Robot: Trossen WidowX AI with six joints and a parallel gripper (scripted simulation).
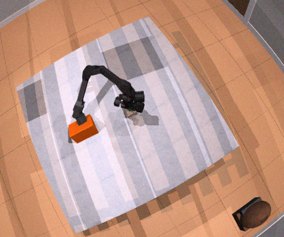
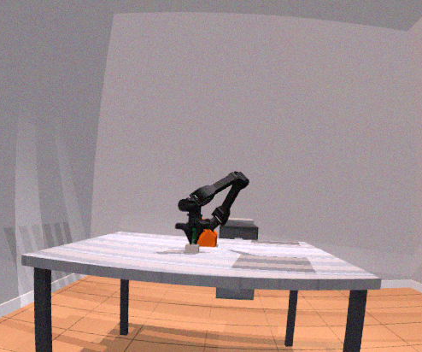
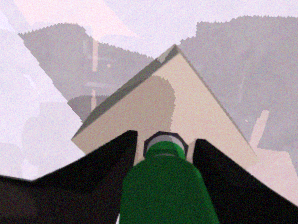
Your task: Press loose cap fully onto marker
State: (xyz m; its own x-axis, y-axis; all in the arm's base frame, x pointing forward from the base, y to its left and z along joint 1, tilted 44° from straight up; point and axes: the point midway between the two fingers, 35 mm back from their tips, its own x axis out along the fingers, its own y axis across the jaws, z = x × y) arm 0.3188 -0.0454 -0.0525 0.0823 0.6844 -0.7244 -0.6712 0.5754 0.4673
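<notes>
Right now the holder block is 20 mm below my gripper tip. The rest, counted from my gripper tip: green marker cap 50 mm above.
</notes>
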